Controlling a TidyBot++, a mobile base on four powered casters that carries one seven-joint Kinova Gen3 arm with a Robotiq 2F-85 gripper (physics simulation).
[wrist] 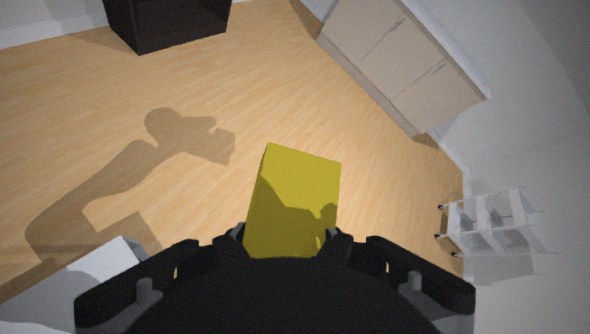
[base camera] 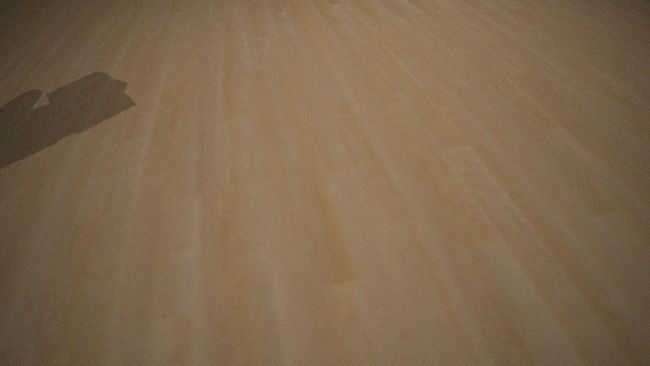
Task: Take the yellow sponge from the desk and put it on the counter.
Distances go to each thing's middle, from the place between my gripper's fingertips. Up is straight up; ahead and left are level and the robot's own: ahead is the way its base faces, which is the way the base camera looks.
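The yellow sponge (wrist: 295, 198) is there, and I can see how my gripper sits relative to it: 10 mm below the sponge and 10 mm to the right of it.
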